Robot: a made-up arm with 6 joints. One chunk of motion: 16 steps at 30 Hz.
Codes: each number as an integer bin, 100 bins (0 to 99) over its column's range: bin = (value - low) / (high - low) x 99, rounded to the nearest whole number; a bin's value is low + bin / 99 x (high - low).
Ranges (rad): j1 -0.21..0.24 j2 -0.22..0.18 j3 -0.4..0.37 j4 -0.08..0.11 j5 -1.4..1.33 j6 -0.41..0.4
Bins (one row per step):
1: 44 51 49 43 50 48
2: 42 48 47 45 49 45
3: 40 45 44 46 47 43
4: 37 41 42 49 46 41
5: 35 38 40 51 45 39
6: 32 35 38 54 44 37
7: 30 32 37 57 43 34
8: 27 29 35 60 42 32
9: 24 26 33 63 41 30
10: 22 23 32 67 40 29
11: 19 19 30 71 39 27
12: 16 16 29 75 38 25
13: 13 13 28 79 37 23
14: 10 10 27 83 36 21
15: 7 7 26 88 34 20
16: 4 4 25 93 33 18
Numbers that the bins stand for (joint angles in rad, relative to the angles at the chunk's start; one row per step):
1: -0.0100 -0.0139 -0.0189 0.0025 -0.0212 -0.0173
2: -0.0191 -0.0261 -0.0344 0.0064 -0.0488 -0.0418
3: -0.0282 -0.0382 -0.0578 0.0083 -0.1039 -0.0582
4: -0.0418 -0.0543 -0.0733 0.0140 -0.1315 -0.0745
5: -0.0509 -0.0665 -0.0889 0.0179 -0.1591 -0.0909
6: -0.0645 -0.0786 -0.1044 0.0236 -0.1867 -0.1073
7: -0.0736 -0.0907 -0.1122 0.0294 -0.2142 -0.1318
8: -0.0873 -0.1028 -0.1278 0.0352 -0.2418 -0.1482
9: -0.1009 -0.1149 -0.1433 0.0409 -0.2694 -0.1645
10: -0.1100 -0.1271 -0.1511 0.0486 -0.2970 -0.1727
11: -0.1236 -0.1432 -0.1667 0.0563 -0.3245 -0.1891
12: -0.1373 -0.1554 -0.1744 0.0639 -0.3521 -0.2055
13: -0.1509 -0.1675 -0.1822 0.0716 -0.3797 -0.2218
14: -0.1645 -0.1796 -0.1900 0.0793 -0.4073 -0.2382
15: -0.1782 -0.1917 -0.1978 0.0889 -0.4624 -0.2464
16: -0.1918 -0.2038 -0.2056 0.0985 -0.4900 -0.2627

